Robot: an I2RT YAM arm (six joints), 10 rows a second.
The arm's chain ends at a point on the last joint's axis. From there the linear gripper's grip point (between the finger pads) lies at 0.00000 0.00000 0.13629 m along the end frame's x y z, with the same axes.
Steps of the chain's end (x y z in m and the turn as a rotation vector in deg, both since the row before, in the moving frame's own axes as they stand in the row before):
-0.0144 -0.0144 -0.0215 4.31 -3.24 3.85
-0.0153 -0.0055 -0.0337 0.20 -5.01 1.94
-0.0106 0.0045 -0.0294 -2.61 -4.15 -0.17
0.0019 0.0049 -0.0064 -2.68 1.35 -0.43
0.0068 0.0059 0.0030 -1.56 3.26 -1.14
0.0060 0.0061 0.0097 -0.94 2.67 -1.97
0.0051 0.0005 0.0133 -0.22 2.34 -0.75
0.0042 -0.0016 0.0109 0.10 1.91 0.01
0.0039 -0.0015 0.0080 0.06 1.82 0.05
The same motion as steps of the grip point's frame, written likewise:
-0.0217 -0.0249 -0.0221 4.31 -3.24 3.85
-0.0272 -0.0062 -0.0342 0.20 -5.01 1.94
-0.0205 0.0107 -0.0299 -2.61 -4.15 -0.17
0.0051 0.0113 -0.0066 -2.68 1.35 -0.43
0.0146 0.0095 0.0027 -1.56 3.26 -1.14
0.0124 0.0082 0.0095 -0.94 2.67 -1.97
0.0107 0.0010 0.0132 -0.22 2.34 -0.75
0.0087 -0.0018 0.0108 0.10 1.91 0.01
0.0082 -0.0016 0.0079 0.06 1.82 0.05

